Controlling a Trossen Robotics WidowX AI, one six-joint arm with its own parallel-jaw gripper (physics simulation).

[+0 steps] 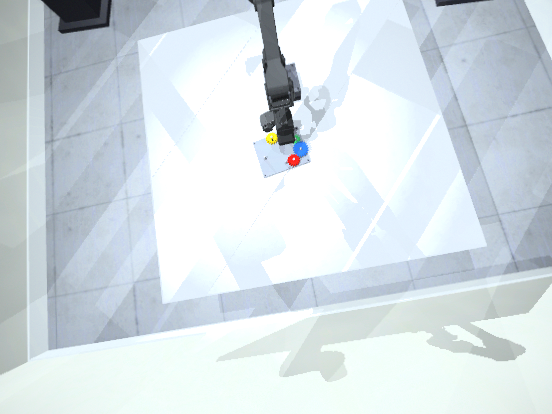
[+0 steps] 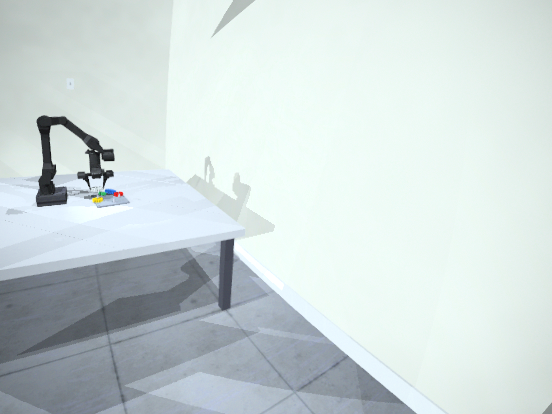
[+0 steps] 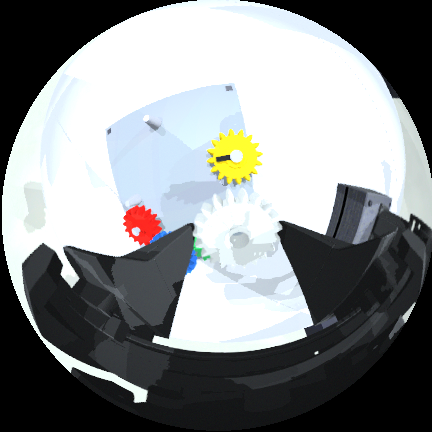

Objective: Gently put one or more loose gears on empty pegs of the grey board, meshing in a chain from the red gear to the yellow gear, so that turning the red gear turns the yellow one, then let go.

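Where they show: gripper, fingertip midpoint: (image 2: pixel 97 189) (image 3: pixel 236 227); arm's base, link origin: (image 2: pixel 47 193) (image 3: pixel 379 224).
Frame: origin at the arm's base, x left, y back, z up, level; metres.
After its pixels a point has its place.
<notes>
My gripper (image 1: pixel 286 141) {x 0.021, y -0.249, z 0.002 m} (image 2: pixel 97 188) {x 0.021, y -0.249, z 0.002 m} (image 3: pixel 236 227) {x 0.021, y -0.249, z 0.002 m} is shut on a white gear (image 2: pixel 95 190) {x -0.003, y -0.243, z 0.004 m} (image 3: pixel 237 207) {x 0.002, y -0.253, z 0.013 m}, which lies roughly flat between the fingertips near the board's edge, beside the yellow gear. Its height above the board and any tooth contact are unclear. The grey board (image 1: pixel 274 164) {x -0.026, y -0.370, z -0.048 m} (image 2: pixel 114 202) (image 3: pixel 167 150) {x -0.034, y -0.324, z -0.048 m} carries the yellow gear (image 1: pixel 271 138) {x -0.032, y -0.259, z -0.030 m} (image 2: pixel 97 200) {x -0.050, y -0.254, z -0.038 m} (image 3: pixel 235 167) {x -0.022, y -0.252, z -0.033 m} and the red gear (image 1: pixel 293 160) {x 0.056, y -0.365, z -0.030 m} (image 2: pixel 118 194) (image 3: pixel 142 222) {x 0.047, y -0.351, z -0.033 m}. The blue gear (image 1: pixel 300 149) {x 0.088, y -0.325, z -0.027 m} (image 2: pixel 110 191) {x 0.064, y -0.317, z -0.025 m} (image 3: pixel 191 263) {x 0.087, y -0.287, z -0.020 m} is beside red; the green gear (image 1: pixel 297 139) {x 0.078, y -0.273, z -0.030 m} (image 2: pixel 102 194) {x 0.055, y -0.272, z -0.038 m} (image 3: pixel 200 250) {x 0.075, y -0.279, z -0.031 m} is beside blue, partly hidden.
A bare peg (image 1: pixel 265 158) {x -0.062, y -0.345, z -0.036 m} (image 3: pixel 151 121) {x -0.063, y -0.338, z -0.033 m} stands on the board away from the gears. Another bare peg (image 3: pixel 133 202) {x 0.023, y -0.361, z -0.034 m} stands close to the red gear. The arm's base (image 2: pixel 51 196) {x -0.043, y -0.028, z -0.006 m} (image 3: pixel 356 212) {x -0.005, y -0.090, z -0.010 m} stands on the white table (image 1: pixel 225 225) {x -0.248, y -0.622, z -0.056 m} (image 2: pixel 165 220) {x -0.348, y -0.586, z -0.056 m}, near the board.
</notes>
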